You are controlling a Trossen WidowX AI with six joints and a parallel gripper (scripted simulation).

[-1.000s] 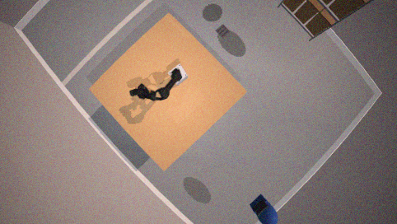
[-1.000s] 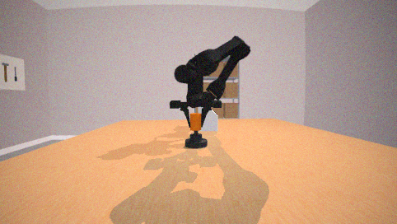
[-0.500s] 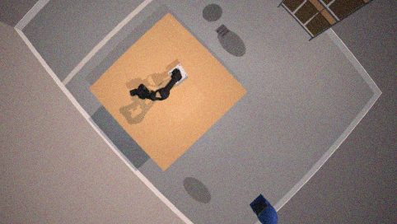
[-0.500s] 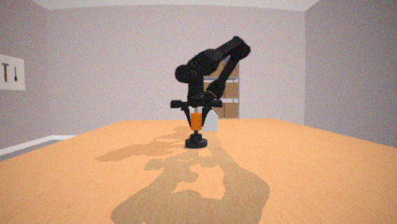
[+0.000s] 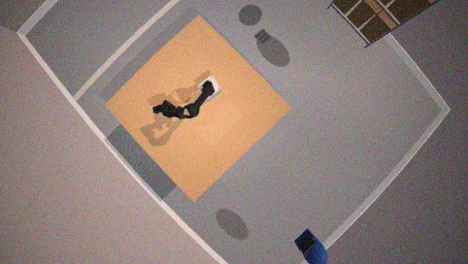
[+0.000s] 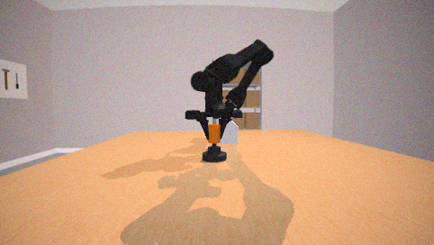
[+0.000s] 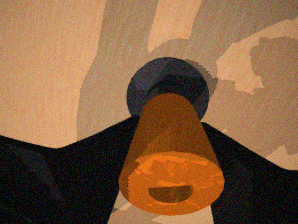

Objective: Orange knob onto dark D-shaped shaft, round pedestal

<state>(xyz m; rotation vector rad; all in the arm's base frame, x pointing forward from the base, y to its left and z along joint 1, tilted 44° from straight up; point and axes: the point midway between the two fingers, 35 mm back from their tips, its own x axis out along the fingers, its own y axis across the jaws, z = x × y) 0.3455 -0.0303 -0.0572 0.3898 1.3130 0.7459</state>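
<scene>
Now: gripper tip 4 cm above the pedestal. Round my gripper tip: orange knob: 2 cm above.
</scene>
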